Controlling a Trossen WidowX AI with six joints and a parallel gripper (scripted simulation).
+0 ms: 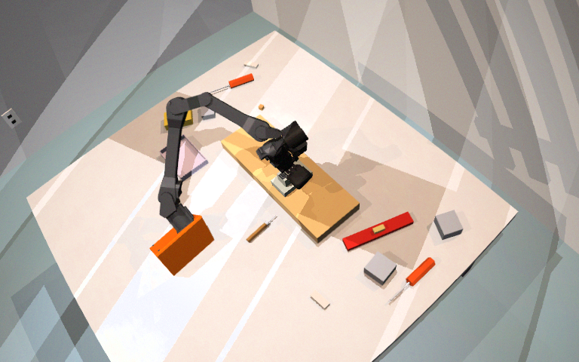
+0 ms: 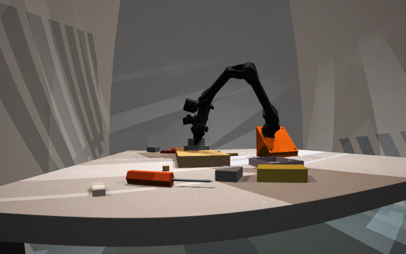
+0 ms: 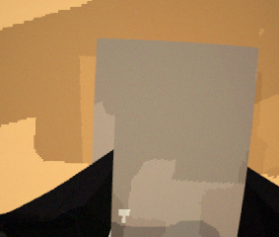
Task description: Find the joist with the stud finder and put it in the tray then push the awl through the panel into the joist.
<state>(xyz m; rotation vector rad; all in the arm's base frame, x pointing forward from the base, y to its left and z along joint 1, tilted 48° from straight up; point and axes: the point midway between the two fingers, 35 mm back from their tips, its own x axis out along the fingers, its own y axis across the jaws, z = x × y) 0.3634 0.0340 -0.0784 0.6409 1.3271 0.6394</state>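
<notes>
Right now the tray is 24 cm behind my gripper tip, 36 cm to the left of it and 5 cm below it. Round my gripper tip: stud finder: 2 cm behind, 2 cm above; then awl: 17 cm behind, 6 cm to the right, 6 cm below; then red level: 9 cm ahead, 31 cm to the right, 5 cm below.
</notes>
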